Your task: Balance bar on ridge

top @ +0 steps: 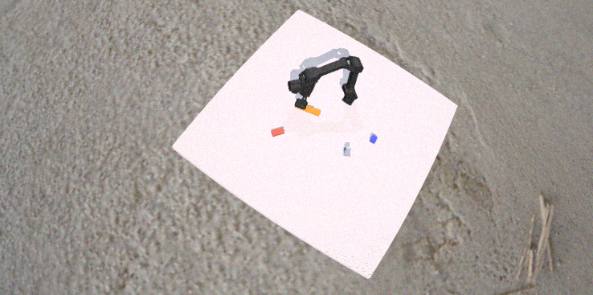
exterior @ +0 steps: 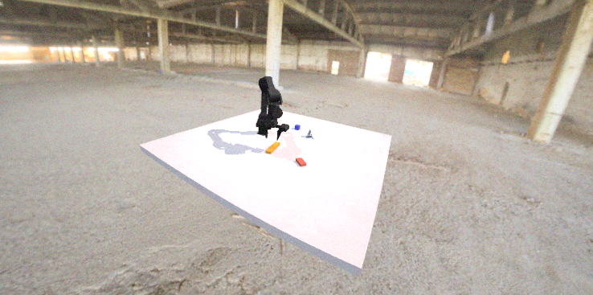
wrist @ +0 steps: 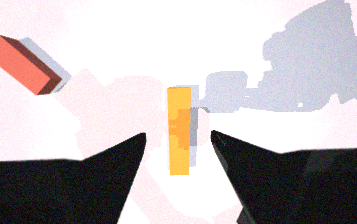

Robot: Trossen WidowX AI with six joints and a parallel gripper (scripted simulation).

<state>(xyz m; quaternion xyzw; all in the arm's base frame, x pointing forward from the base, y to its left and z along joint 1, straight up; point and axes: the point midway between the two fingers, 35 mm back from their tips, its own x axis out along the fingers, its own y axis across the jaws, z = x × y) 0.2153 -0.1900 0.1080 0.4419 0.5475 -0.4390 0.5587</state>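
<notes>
Now: gripper tip 1 cm past the bar, 3 cm to the right of it and 7 cm above it. Also, from my gripper tip: blue cube: 7 cm behind, 44 cm to the left, 6 cm below; then red block: 21 cm ahead, 2 cm to the right, 7 cm below.
</notes>
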